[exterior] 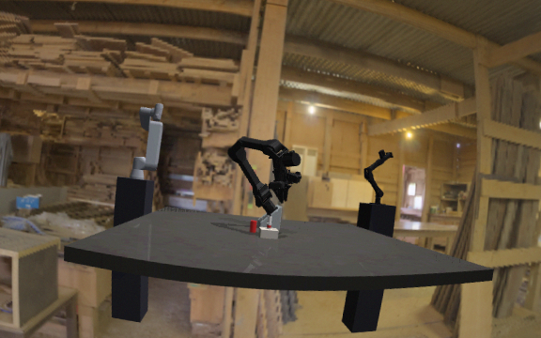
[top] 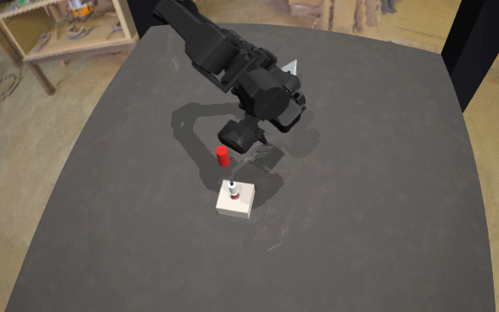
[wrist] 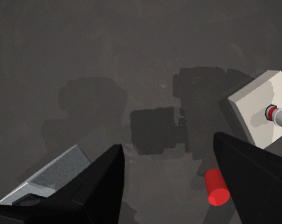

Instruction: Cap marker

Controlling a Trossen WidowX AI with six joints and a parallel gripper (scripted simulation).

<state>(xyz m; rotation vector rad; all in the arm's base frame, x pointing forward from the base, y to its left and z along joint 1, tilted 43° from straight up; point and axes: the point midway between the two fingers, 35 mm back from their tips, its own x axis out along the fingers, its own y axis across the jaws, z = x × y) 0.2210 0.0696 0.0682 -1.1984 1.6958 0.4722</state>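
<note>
My gripper tip is 13 cm to the left of the red cap, 12 cm above it and 1 cm past it. Also, from my gripper tip: holder block (13 cm below, 10 cm ahead, 7 cm to the right).
</note>
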